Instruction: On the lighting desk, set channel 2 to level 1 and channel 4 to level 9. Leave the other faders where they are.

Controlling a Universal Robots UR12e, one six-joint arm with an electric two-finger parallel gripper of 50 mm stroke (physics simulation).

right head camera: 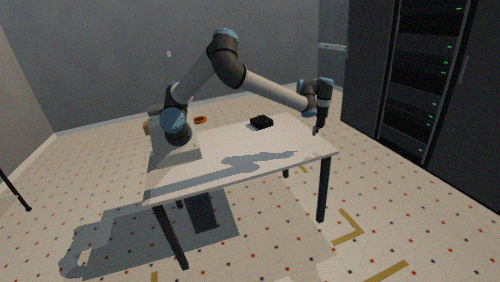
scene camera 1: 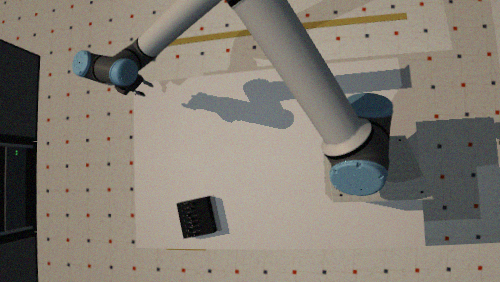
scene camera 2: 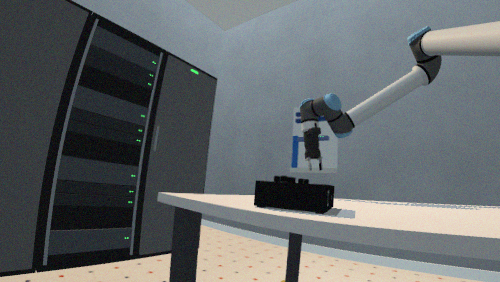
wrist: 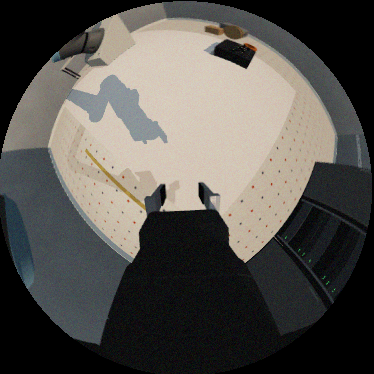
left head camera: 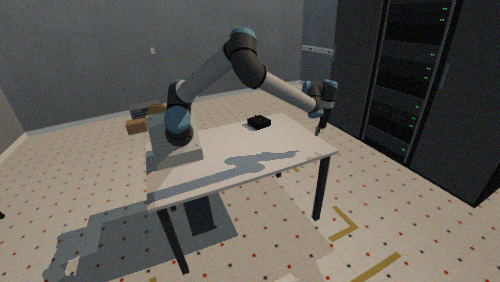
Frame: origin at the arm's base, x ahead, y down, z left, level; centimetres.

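Seen in the pictures: gripper, fingertip midpoint: (right head camera: 315, 134) (scene camera 1: 147, 89) (scene camera 2: 315, 170) (wrist: 181, 189) (left head camera: 317, 134).
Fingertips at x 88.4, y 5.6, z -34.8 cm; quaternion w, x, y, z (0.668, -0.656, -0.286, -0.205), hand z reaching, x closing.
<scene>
A point is followed by its place in that frame.
The lighting desk (left head camera: 259, 122) @(x 67.2, y 13.4, z 16.5 cm) (right head camera: 261, 122) @(x 67.3, y 13.4, z 16.2 cm) (scene camera 1: 197, 217) @(x 68.1, y 13.4, z 22.4 cm) (scene camera 2: 294, 195) @(x 66.6, y 15.8, z 30.2 cm) (wrist: 235, 53) @(x 72.1, y 13.3, z 15.2 cm) is a small black box on the table. Small dark fader caps stand up from its top in scene camera 2; the channels and their levels are too small and dark to tell. My gripper (scene camera 1: 145, 89) @(x 88.4, y 5.6, z -34.8 cm) (scene camera 2: 315, 165) @(x 88.4, y 5.6, z -34.8 cm) (wrist: 181, 189) @(x 88.4, y 5.6, z -34.8 cm) is open and empty, with its two fingers well apart in the wrist view. It hangs pointing down above the table corner, well away from the desk and higher than it.
The white table (left head camera: 225, 145) @(x 31.6, y 18.9, z 1.3 cm) (scene camera 1: 250, 200) @(x 45.1, y 18.8, z 15.5 cm) carries the arm's base block (left head camera: 177, 155) @(x -4.6, y 11.0, z -10.1 cm) at its other end. A tall black server rack (left head camera: 350, 65) (scene camera 2: 187, 150) stands beyond the gripper's end. A brown box (left head camera: 136, 126) and an orange ring (right head camera: 195, 120) lie on the floor behind.
</scene>
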